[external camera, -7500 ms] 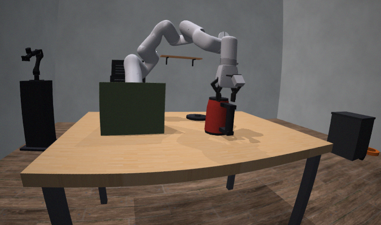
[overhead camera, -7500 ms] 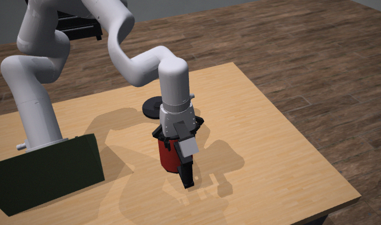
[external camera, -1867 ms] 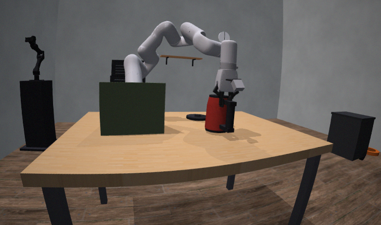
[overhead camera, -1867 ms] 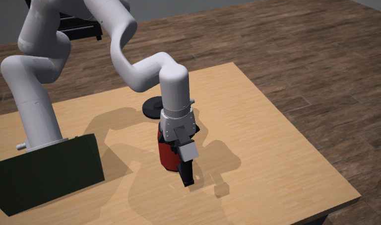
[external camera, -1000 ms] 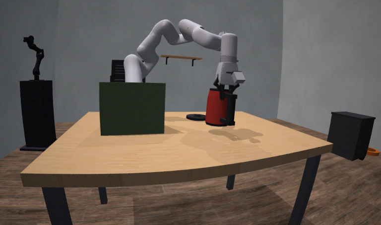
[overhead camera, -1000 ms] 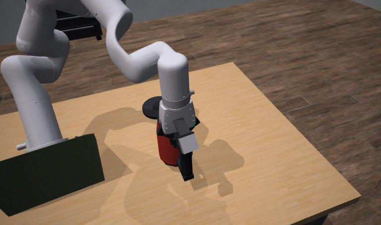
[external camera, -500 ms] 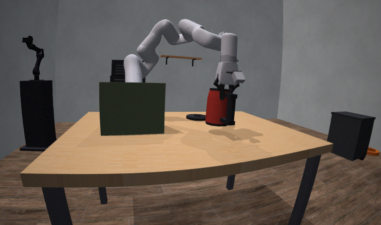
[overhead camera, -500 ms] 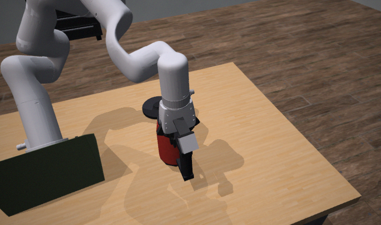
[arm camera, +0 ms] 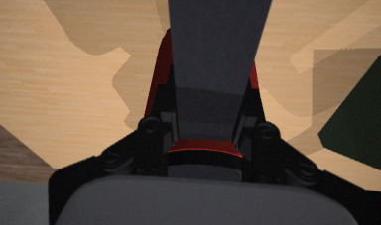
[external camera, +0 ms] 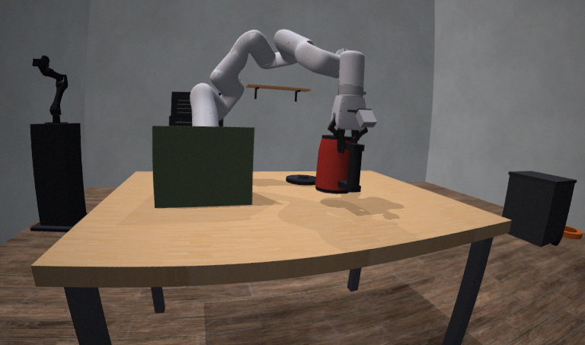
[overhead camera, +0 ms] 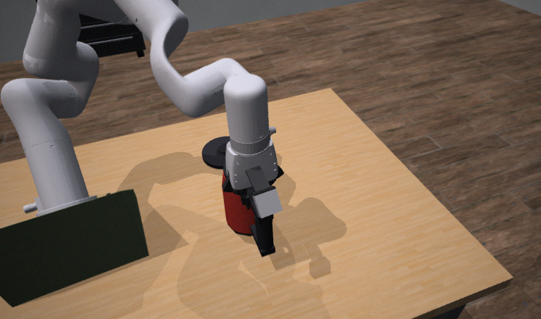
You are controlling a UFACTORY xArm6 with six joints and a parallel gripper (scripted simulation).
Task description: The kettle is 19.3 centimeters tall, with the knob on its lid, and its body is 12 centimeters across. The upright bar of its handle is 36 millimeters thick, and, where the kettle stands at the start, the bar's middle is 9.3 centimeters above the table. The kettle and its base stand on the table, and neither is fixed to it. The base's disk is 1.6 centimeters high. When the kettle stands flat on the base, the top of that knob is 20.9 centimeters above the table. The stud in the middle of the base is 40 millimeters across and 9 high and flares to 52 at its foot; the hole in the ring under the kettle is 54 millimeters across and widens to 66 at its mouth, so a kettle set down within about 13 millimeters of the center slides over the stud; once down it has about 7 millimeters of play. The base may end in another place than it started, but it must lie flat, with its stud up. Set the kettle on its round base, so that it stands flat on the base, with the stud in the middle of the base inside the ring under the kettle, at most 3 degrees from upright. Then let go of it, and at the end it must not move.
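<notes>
The red kettle is 3 cm to the left of my hand and 5 cm below it. The rest, counted from my hand: round black base (1 cm behind, 39 cm to the left, 18 cm below).
</notes>
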